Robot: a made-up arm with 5 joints. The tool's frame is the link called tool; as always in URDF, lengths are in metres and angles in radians. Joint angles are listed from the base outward. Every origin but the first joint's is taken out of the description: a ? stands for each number. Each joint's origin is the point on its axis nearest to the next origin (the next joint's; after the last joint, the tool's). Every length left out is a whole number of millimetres.
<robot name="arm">
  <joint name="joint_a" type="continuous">
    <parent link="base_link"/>
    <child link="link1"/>
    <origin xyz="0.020 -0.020 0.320"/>
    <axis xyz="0 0 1"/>
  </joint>
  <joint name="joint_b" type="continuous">
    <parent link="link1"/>
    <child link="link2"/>
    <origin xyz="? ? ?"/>
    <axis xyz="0 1 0"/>
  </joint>
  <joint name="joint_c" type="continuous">
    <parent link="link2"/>
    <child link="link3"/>
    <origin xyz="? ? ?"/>
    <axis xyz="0 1 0"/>
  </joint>
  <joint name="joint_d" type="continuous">
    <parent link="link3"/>
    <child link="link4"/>
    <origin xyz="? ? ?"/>
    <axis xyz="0 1 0"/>
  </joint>
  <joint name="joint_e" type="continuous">
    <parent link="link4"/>
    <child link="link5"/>
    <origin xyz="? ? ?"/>
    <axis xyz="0 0 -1"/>
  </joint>
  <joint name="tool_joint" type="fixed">
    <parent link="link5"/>
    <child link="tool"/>
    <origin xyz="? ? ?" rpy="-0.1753 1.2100 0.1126"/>
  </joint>
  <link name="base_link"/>
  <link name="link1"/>
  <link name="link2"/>
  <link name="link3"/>
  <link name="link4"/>
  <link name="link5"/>
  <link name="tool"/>
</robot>
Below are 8 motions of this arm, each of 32 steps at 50 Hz.
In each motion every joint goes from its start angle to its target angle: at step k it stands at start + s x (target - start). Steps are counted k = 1, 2, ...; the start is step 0. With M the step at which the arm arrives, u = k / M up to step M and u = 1 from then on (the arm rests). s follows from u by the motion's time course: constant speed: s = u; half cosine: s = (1 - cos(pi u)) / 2; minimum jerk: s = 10 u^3 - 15 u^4 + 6 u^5.
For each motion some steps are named. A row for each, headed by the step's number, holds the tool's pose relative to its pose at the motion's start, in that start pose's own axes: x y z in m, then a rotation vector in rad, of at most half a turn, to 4 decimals.
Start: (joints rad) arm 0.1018 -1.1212 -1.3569 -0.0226 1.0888
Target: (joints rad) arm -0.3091 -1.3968 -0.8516 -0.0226 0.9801
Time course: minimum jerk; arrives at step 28
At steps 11, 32:
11: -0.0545 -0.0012 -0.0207 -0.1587 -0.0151 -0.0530
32: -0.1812 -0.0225 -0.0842 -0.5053 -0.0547 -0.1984

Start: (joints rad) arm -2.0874 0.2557 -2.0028 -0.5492 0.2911
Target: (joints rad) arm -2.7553 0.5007 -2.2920 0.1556 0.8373
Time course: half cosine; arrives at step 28
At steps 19, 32:
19: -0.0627 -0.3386 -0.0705 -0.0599 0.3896 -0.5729
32: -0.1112 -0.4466 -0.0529 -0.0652 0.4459 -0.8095

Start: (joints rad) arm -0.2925 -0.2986 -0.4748 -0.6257 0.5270
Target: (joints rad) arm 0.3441 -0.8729 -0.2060 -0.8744 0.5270
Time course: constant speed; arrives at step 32
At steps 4, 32:
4: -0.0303 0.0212 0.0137 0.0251 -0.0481 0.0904
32: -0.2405 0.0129 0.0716 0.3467 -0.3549 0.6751

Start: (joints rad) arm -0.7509 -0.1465 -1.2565 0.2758 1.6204
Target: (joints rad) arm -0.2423 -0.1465 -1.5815 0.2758 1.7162
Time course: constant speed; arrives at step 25
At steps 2, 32:
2: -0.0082 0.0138 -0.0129 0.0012 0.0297 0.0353
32: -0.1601 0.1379 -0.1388 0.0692 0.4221 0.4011

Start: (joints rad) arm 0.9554 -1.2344 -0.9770 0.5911 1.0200
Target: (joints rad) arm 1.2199 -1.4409 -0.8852 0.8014 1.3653
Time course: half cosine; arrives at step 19
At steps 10, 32:
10: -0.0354 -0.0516 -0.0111 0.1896 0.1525 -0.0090
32: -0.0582 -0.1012 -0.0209 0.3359 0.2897 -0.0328

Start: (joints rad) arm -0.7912 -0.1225 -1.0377 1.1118 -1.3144
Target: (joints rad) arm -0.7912 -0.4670 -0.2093 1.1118 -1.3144
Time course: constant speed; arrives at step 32
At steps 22, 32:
22: 0.0716 0.2193 -0.0219 0.1162 -0.0068 0.3116
32: 0.1028 0.3272 -0.0312 0.1691 -0.0099 0.4533

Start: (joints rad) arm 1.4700 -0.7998 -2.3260 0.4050 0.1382
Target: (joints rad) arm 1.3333 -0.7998 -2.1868 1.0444 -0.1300
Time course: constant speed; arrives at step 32
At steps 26, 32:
26: -0.0243 0.0412 -0.1041 -0.2833 0.6142 0.1923
32: -0.0373 0.0474 -0.1256 -0.3343 0.7568 0.2438

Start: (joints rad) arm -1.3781 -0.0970 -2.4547 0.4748 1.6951
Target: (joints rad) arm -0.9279 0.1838 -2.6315 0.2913 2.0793
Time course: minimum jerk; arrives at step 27
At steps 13, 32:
13: 0.0278 -0.0332 -0.1023 0.2715 0.1962 -0.0493
32: 0.0152 -0.0618 -0.2383 0.5730 0.4300 -0.1449

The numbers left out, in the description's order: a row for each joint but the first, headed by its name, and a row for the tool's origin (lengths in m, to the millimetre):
joint_b: 0.000 -0.030 0.000
joint_c: 0.110 0.000 0.520
joint_d: 0.040 0.000 -0.260
joint_e: 0.040 0.000 -0.140
tool: 0.010 -0.020 0.000

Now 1 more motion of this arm.
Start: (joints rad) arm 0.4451 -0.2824 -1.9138 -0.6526 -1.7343
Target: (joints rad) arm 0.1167 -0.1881 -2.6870 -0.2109 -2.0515
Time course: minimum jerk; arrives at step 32
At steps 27, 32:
27: 0.0129 -0.1369 -0.0681 -0.6464 0.1381 0.0701
32: 0.0121 -0.1415 -0.0682 -0.6663 0.1422 0.0725

